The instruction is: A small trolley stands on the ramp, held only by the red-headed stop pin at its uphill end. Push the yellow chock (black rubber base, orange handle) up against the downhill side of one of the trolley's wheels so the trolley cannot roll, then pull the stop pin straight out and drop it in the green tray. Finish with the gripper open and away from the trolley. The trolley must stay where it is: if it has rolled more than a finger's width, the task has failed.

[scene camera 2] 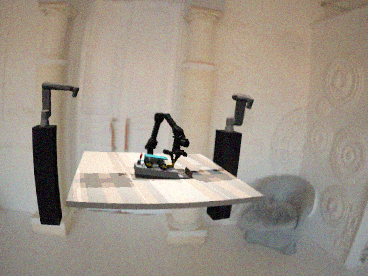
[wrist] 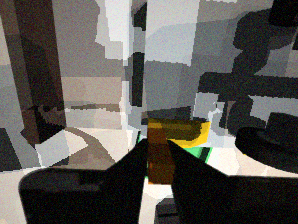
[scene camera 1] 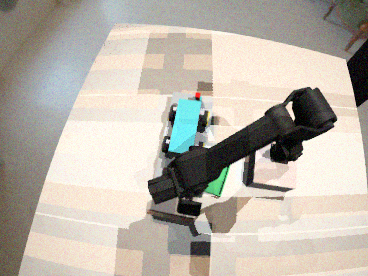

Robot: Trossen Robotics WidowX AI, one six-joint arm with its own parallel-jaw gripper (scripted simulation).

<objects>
gripper: holds a yellow chock (wrist: 186,133)
</objects>
